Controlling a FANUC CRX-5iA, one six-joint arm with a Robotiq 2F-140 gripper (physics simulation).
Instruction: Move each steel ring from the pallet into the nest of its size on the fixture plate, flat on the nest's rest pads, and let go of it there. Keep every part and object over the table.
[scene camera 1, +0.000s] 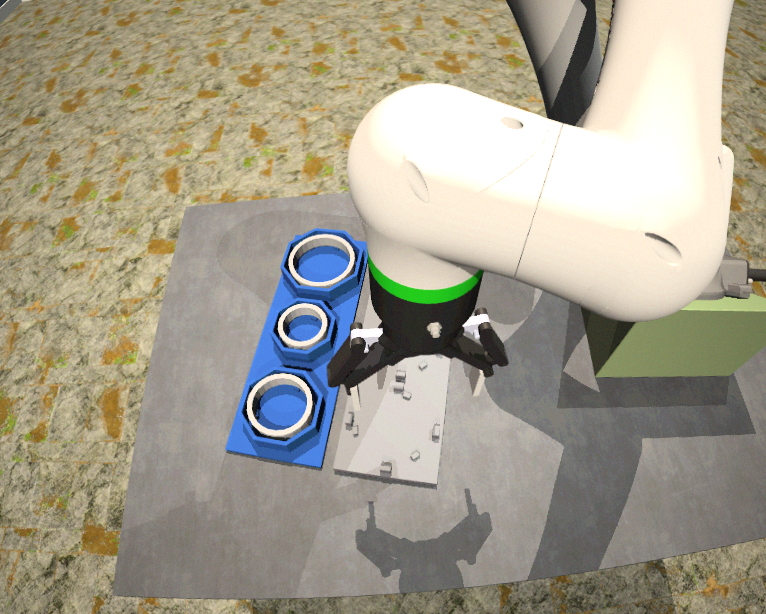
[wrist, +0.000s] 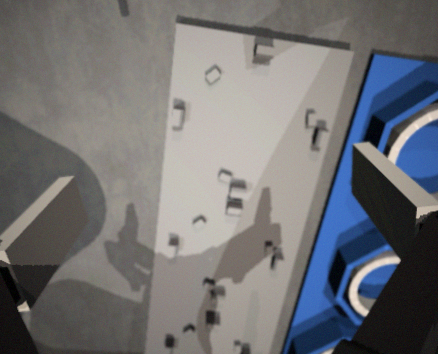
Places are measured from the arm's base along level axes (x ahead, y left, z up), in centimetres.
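Pixels of known places: gripper, between the fingertips: (scene camera 1: 415, 393) (wrist: 214, 184).
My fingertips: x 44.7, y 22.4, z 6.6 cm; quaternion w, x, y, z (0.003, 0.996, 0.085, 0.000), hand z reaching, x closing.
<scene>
For each thing: its top centre in the pictures, then the offset to it from my fingertips. "spot": a spot on its surface instead. Level surfaces: height alone.
- blue pallet, centre of its top: (wrist: 378, 269) (scene camera 1: 305, 334) dx +19.5, dy -18.5, dz -18.2 cm
- large far ring, a spot on its surface: (scene camera 1: 292, 262) spot: dx +23.6, dy -32.5, dz -15.2 cm
- smaller middle ring, a spot on its surface: (wrist: 355, 295) spot: dx +16.0, dy -19.7, dz -15.1 cm
- light grey fixture plate, centre of its top: (wrist: 225, 251) (scene camera 1: 405, 346) dx +1.6, dy -16.6, dz -17.8 cm
- grey table, height of its surface: dz -19.0 cm
Three pale steel rings sit in octagonal pockets of the blue pallet (scene camera 1: 255, 370) (wrist: 345, 210): a large far ring (scene camera 1: 292, 262), a smaller middle ring (scene camera 1: 280, 327) (wrist: 355, 295) and a large near ring (scene camera 1: 251, 406) (wrist: 411, 131). The light grey fixture plate (scene camera 1: 402, 434) (wrist: 225, 130) lies beside the pallet, with small raised pads in groups; its far part is hidden by the arm in the scene view. My gripper (scene camera 1: 416, 399) (wrist: 214, 184) is open and empty above the plate, one finger on the pallet side, the other beyond the plate's opposite edge.
A green block (scene camera 1: 684, 345) stands on the grey table (scene camera 1: 511, 486) to the right in the scene view. The arm (scene camera 1: 460, 191) hangs over the table's far middle part. The table's left and front edges show beyond the pallet and plate.
</scene>
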